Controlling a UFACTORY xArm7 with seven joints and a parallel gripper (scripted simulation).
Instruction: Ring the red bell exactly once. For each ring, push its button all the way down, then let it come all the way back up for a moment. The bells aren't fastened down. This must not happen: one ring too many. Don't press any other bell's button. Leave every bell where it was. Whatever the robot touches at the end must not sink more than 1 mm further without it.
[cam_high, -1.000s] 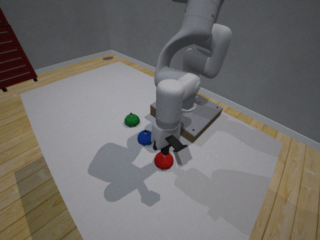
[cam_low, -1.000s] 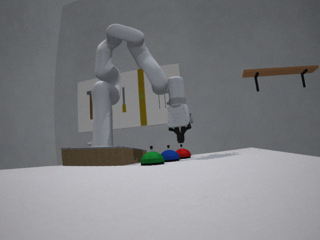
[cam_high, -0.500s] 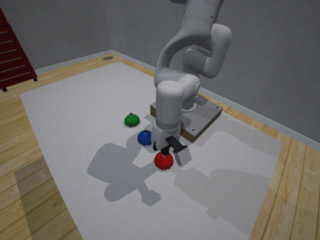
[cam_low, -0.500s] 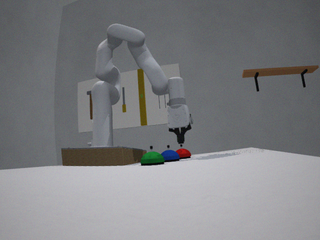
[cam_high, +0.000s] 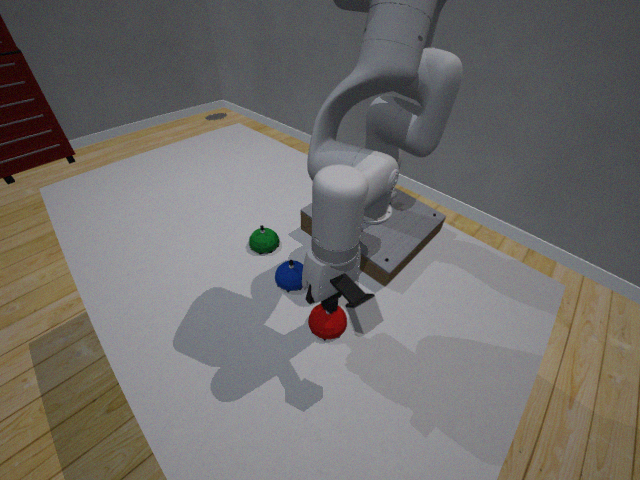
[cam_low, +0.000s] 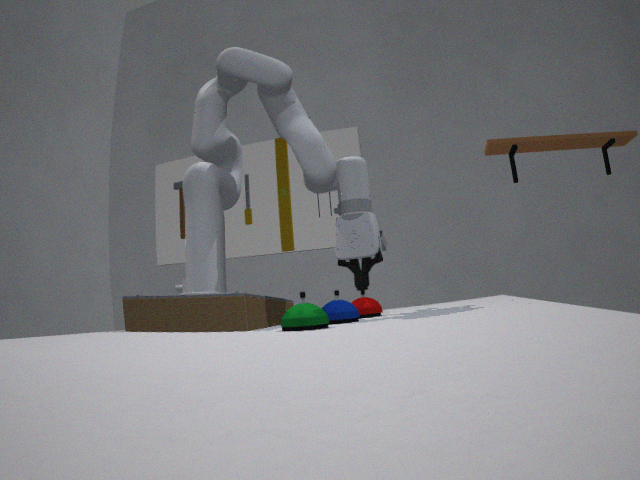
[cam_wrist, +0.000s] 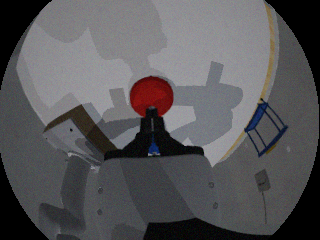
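My gripper is now 40 mm above the red bell. From my hand the other things lie so: green bell: 20 mm behind, 300 mm to the right, 40 mm below; then blue bell: 10 mm behind, 150 mm to the right, 40 mm below.
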